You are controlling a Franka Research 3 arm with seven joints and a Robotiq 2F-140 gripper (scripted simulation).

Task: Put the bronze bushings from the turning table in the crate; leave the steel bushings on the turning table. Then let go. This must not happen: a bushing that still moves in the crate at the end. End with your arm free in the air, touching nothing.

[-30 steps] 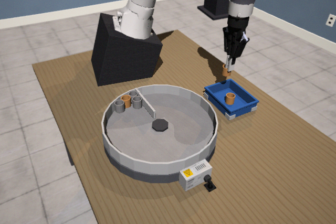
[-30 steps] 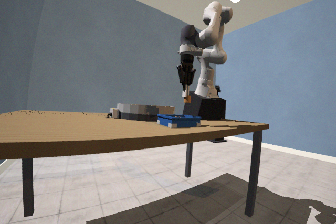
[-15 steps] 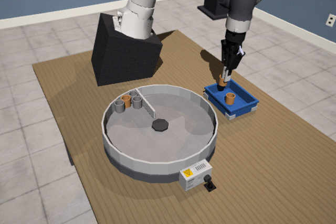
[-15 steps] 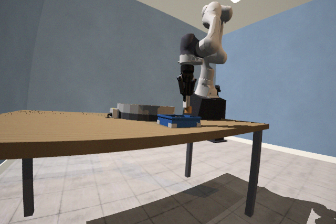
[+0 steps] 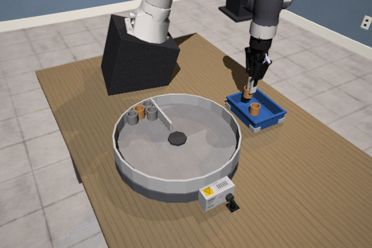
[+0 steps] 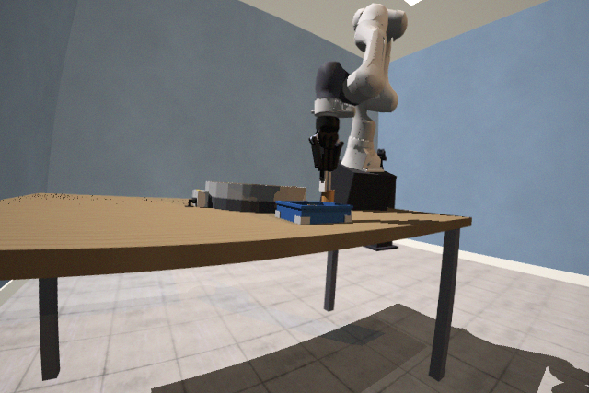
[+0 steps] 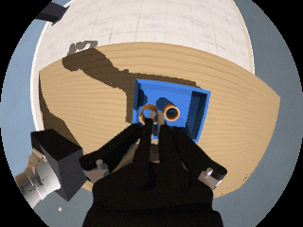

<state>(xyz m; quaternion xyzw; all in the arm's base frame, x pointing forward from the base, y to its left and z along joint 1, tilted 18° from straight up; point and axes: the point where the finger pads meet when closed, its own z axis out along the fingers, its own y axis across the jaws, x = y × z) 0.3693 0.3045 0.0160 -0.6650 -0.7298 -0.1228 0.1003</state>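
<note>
Now: the blue crate 90 mm below my hand and 40 mm ahead of it. From my hand the other things lie so: grey turning table (360 mm to the right, 110 mm ahead, 70 mm below).
</note>
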